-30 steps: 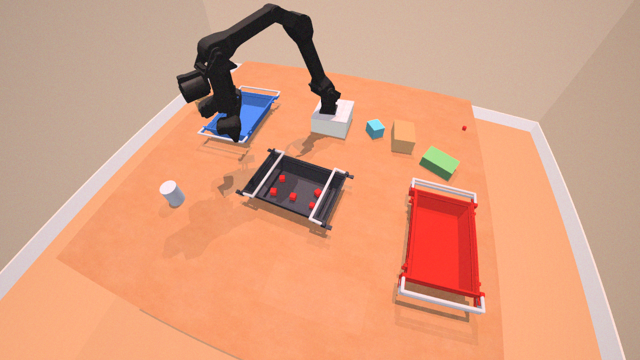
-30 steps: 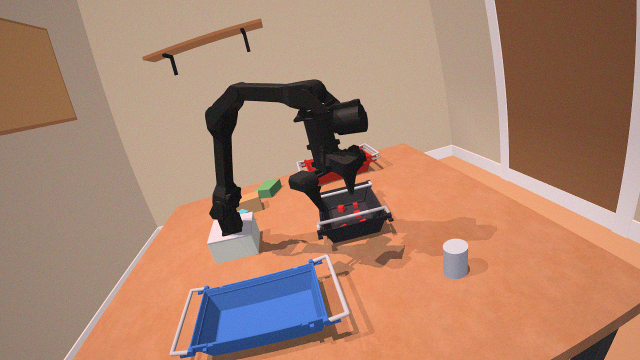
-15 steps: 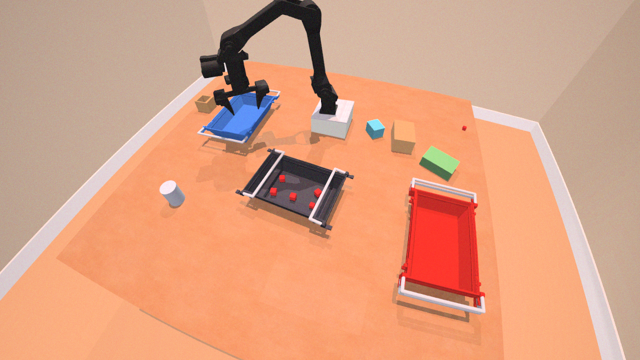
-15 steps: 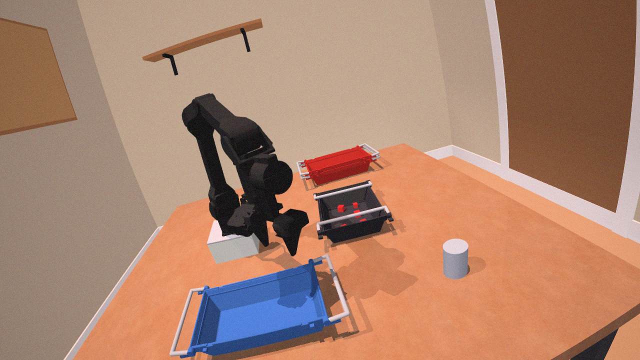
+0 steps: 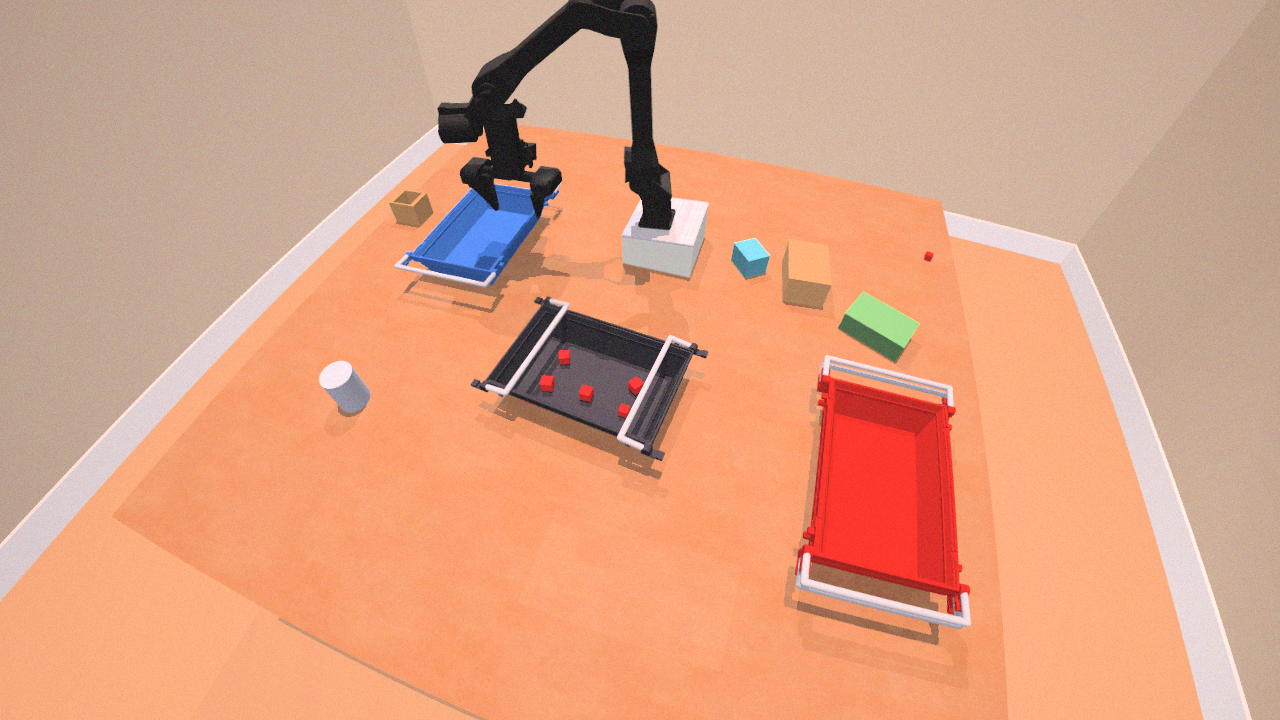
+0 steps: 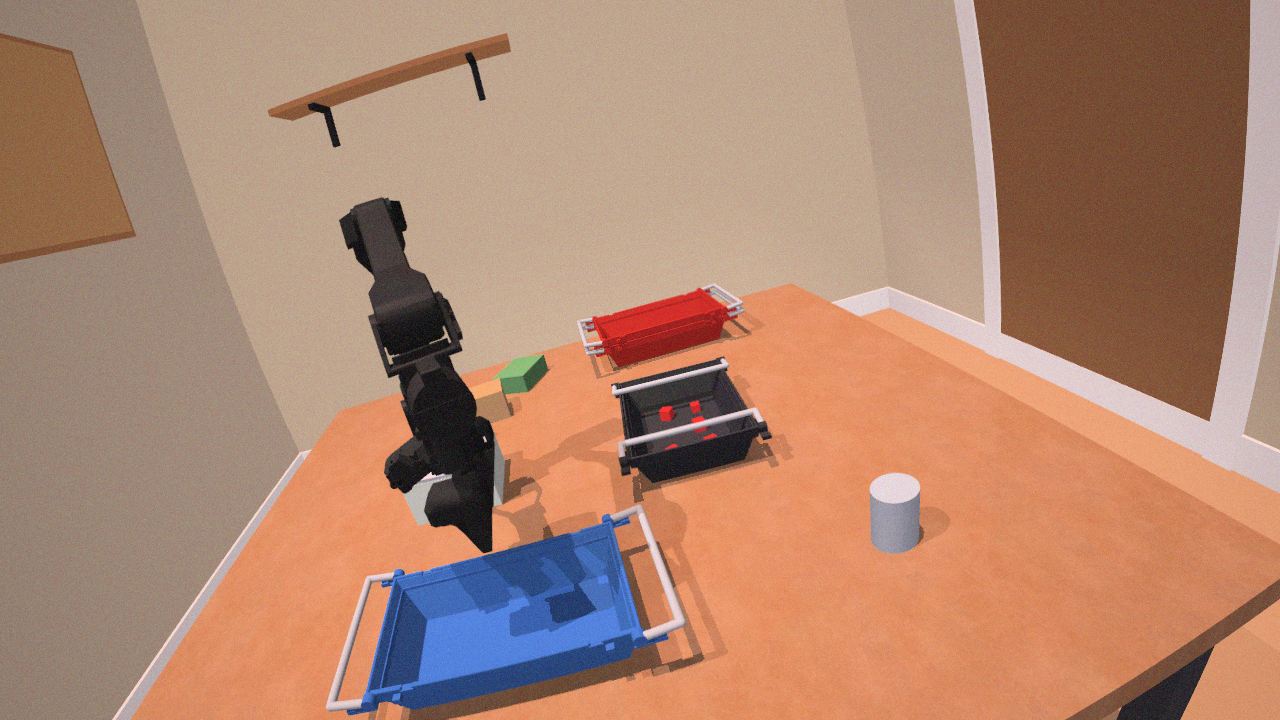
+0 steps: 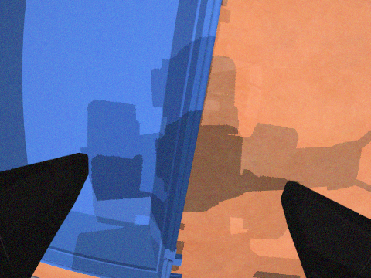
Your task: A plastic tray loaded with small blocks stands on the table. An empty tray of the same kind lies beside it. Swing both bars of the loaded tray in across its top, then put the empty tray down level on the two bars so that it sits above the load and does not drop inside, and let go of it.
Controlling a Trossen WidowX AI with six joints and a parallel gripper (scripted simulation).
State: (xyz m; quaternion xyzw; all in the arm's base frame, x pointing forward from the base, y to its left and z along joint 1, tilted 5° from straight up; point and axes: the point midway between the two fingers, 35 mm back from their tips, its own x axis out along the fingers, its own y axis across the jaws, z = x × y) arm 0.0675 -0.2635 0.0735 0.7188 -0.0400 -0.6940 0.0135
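My gripper tip is now 1 cm past the blue tray, 9 cm to the left of it and 5 cm above it. The rest, counted from my gripper tip: brown box (6 cm behind, 31 cm to the right, 8 cm below); cyan cube (7 cm behind, 46 cm to the left, 7 cm below); grey cylinder (42 cm ahead, 15 cm to the right, 6 cm below).
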